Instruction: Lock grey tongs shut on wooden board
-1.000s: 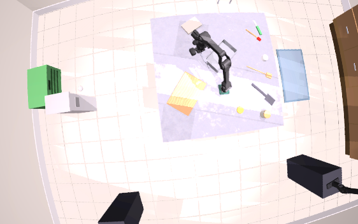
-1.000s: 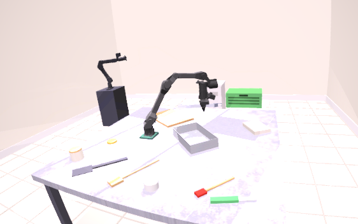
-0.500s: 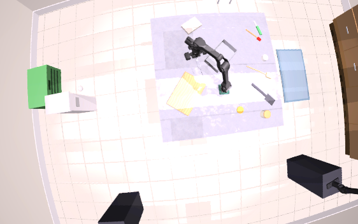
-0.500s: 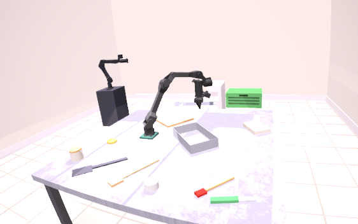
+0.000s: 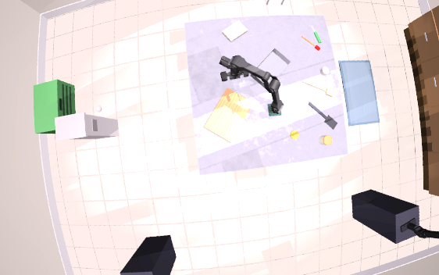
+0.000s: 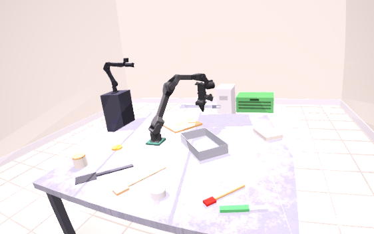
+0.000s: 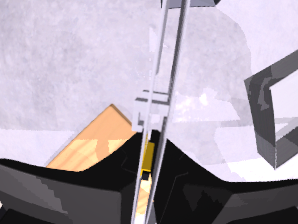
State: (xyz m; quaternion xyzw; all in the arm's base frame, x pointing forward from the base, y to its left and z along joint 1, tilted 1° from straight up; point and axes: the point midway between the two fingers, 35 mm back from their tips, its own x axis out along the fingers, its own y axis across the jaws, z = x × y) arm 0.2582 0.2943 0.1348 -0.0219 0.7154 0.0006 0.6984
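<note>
Now: gripper tip 240 mm past the wooden board, 70 mm to the right of it and 110 mm above it. From my gripper tip the other things lie so: grey roasting tin (70 mm ahead, 330 mm to the right, 90 mm below); then yellow disc (490 mm behind, 420 mm to the right, 110 mm below); then white block (460 mm ahead, 110 mm to the right, 110 mm below).
</note>
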